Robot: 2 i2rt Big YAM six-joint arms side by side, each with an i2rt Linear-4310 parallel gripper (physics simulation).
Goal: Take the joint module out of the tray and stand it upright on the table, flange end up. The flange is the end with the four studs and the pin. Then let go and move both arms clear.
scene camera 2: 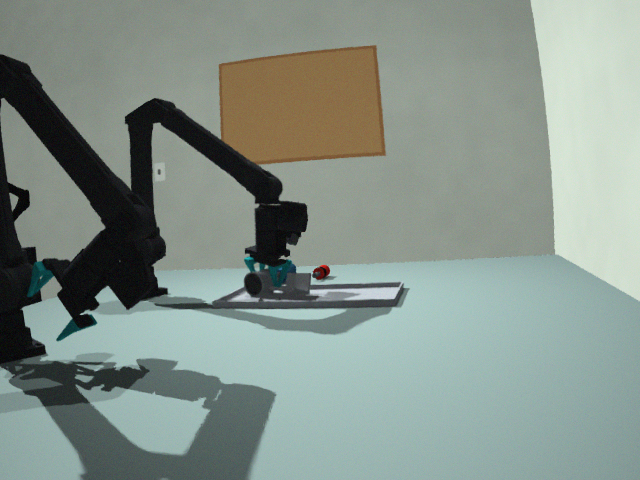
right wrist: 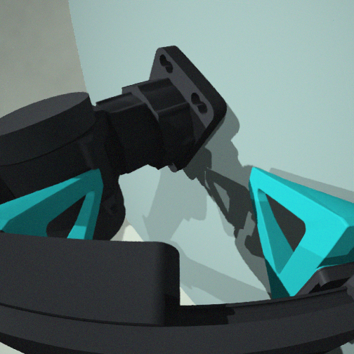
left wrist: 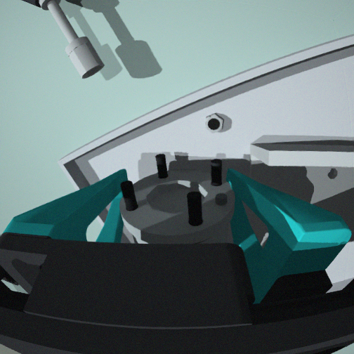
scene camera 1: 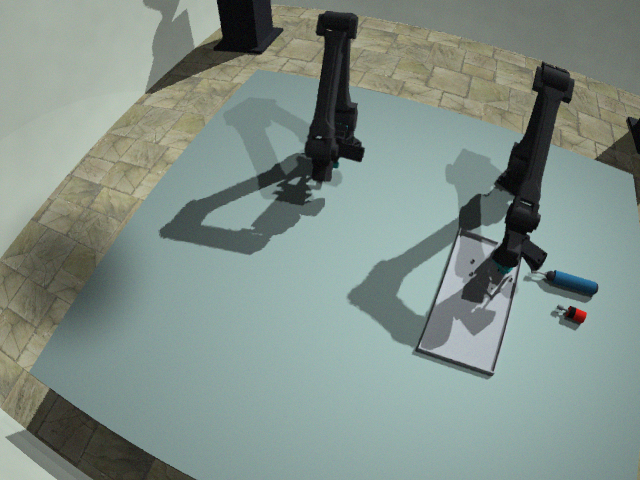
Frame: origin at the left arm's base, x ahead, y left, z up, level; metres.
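Seen in the pictures: left gripper, fingertip midpoint: [scene camera 2: 268,286]; right gripper, fingertip midpoint: [scene camera 2: 43,318]; left arm's base, link origin: [scene camera 1: 514,185]; right arm's base, link origin: [scene camera 2: 12,355].
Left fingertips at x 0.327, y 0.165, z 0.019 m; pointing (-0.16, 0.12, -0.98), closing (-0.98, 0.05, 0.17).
Note:
Offsets run from my left fingertips to a thing's top centre. "*": to the spot under its first point.
The grey joint module @[* 0.009 m ahead, 0.062 m right, 0.017 m up] [scene camera 2: 254,284] [left wrist: 175,222] lies roughly on its side, low over the left part of the tray @[0.146 m ahead, 0.015 m right, 0.003 m down] [scene camera 1: 460,330] [scene camera 2: 320,304] [left wrist: 215,89] in scene camera 2. Whether it touches the tray cannot be told. My left gripper [scene camera 1: 502,267] [scene camera 2: 266,279] [left wrist: 176,177] points down and is shut on the module. The flange, with four black studs and the pin, shows between the fingers in the left wrist view, seen at a slant. My right gripper [scene camera 1: 330,173] [scene camera 2: 43,317] [right wrist: 175,175] is open and empty, away from the tray above the table.
A grey block [scene camera 2: 299,283] [left wrist: 307,152] and small nuts @[0.056 m ahead, 0.096 m right, 0.009 m down] [scene camera 1: 471,261] [left wrist: 215,123] lie in the tray. A blue-handled tool @[* 0.095 m back, 0.200 m left, 0.018 m up] [scene camera 1: 573,282] and a red-and-black one @[0.015 m back, 0.246 m left, 0.015 m up] [scene camera 1: 576,314] [scene camera 2: 321,272] lie beside it. A black slotted plate [right wrist: 197,107] shows in the right wrist view.

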